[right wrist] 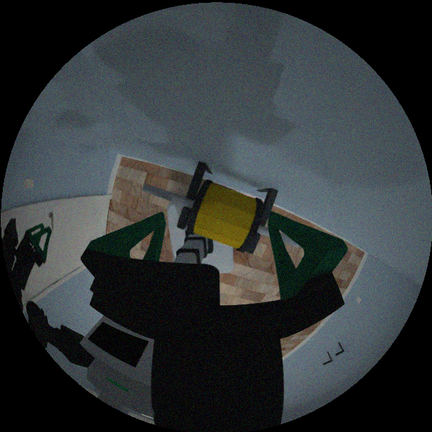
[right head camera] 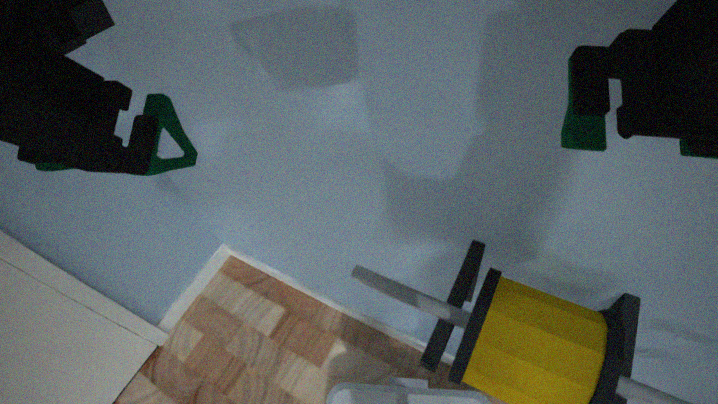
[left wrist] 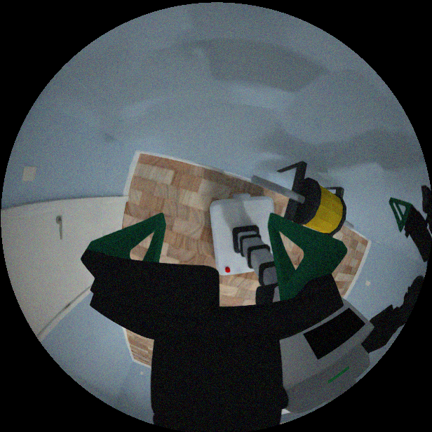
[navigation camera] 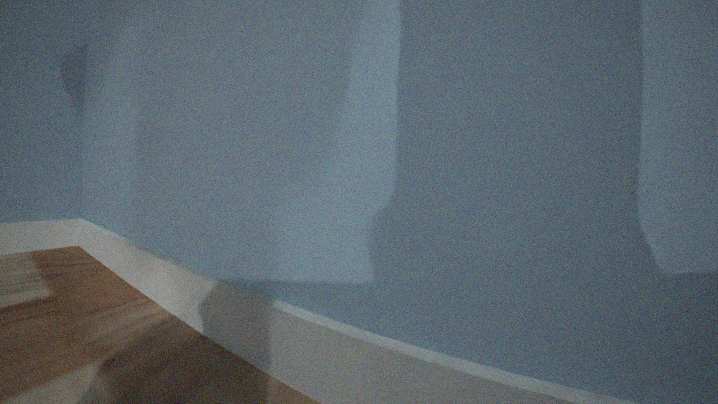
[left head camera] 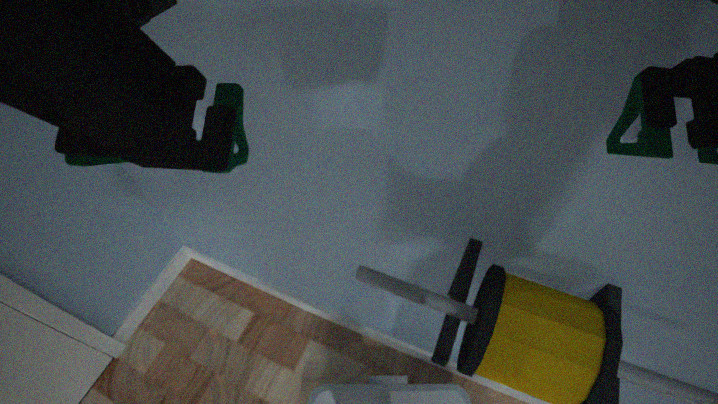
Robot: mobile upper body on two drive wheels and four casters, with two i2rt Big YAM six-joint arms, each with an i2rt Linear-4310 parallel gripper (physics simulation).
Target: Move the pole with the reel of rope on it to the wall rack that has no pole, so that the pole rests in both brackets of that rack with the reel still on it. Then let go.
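Frame: origin at the left arm's base, x ahead, y left, z up, level; centimetres.
Where they show: left gripper, between the fingertips: [right head camera: 157, 158] [left head camera: 198, 154]; right gripper, between the fingertips: [right head camera: 622, 143] [left head camera: 654, 151].
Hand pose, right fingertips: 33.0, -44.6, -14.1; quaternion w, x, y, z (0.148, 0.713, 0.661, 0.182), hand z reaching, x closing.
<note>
Things, the pixels of their top centre, and the offset from my right fingertips, as dx, dy, dz. "pt": a spot on its surface instead. Level surfaces: height alone.
- yellow reel, centre of its top: [right head camera: 546, 327] [left head camera: 555, 317] -5.5, +0.0, -28.6
- grey pole, a spot on its surface: [right head camera: 384, 283] [left head camera: 391, 282] pt +4.5, +23.7, -36.7
- left bracket, a spot on its surface: [left head camera: 466, 266] pt +7.8, +9.4, -37.2
- wood floor, height of its surface: dz -126.9
- skirting board, height of its surface: dz -118.0
A yellow reel [left head camera: 552, 336] [right head camera: 542, 331] [left wrist: 330, 210] [right wrist: 225, 215] with black flanges sits on a grey pole [left head camera: 391, 283] [right head camera: 384, 283] [left wrist: 275, 187] [right wrist: 162, 192]. The pole lies across a wall rack's black brackets, one a left bracket [left head camera: 466, 266] [right wrist: 199, 180], the other a right bracket [right wrist: 271, 200]. The pole sticks out at both sides. My left gripper [left head camera: 158, 163] [right head camera: 120, 168] [left wrist: 216, 218] is open and empty, left of the pole. My right gripper [left head camera: 662, 150] [right head camera: 640, 143] [right wrist: 216, 217] is open and empty, apart from the reel. The rack without a pole [right wrist: 343, 351] shows small at lower right in the right wrist view.
The blue wall [left head camera: 301, 200] [navigation camera: 502, 150] stands close in front. A white door [left head camera: 40, 346] [right head camera: 60, 326] [left wrist: 65, 260] is at the left, near the room corner. My white base [left head camera: 386, 396] [left wrist: 220, 240] stands on the wood floor [left head camera: 225, 321] beneath the arms, near the skirting board [navigation camera: 351, 331].
</note>
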